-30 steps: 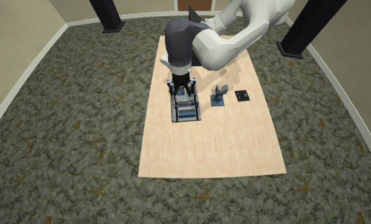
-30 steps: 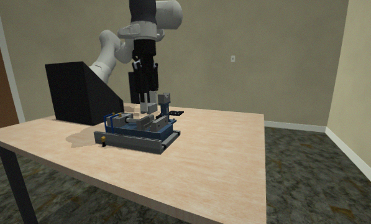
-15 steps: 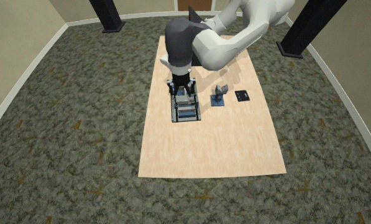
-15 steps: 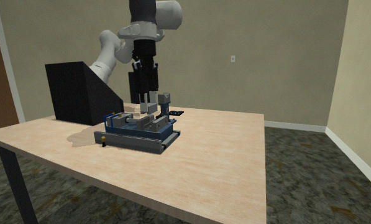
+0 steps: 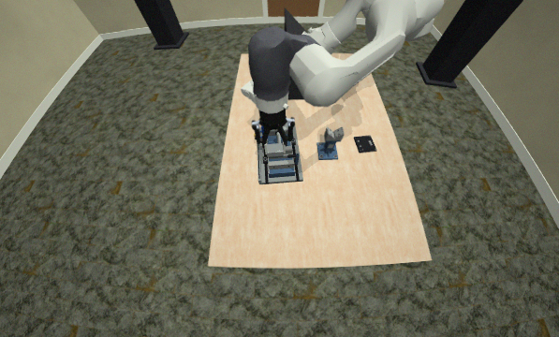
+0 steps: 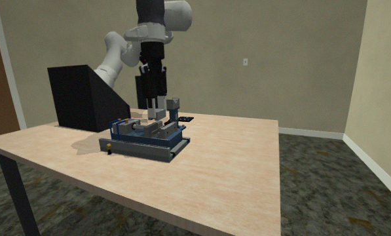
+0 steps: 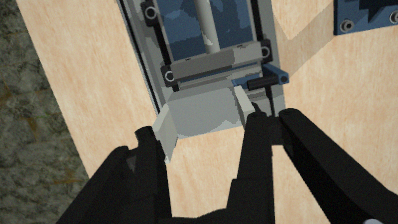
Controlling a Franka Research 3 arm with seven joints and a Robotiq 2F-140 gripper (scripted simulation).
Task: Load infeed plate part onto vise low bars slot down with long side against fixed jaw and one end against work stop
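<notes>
Right now my hand is 30 mm above the grey part. Round my hand: work stop (80 mm below, 70 mm to the left, 10 mm behind); moving jaw (90 mm below, 40 mm behind, 10 mm to the left); fixed jaw (90 mm below, 30 mm to the left, 30 mm ahead).
</notes>
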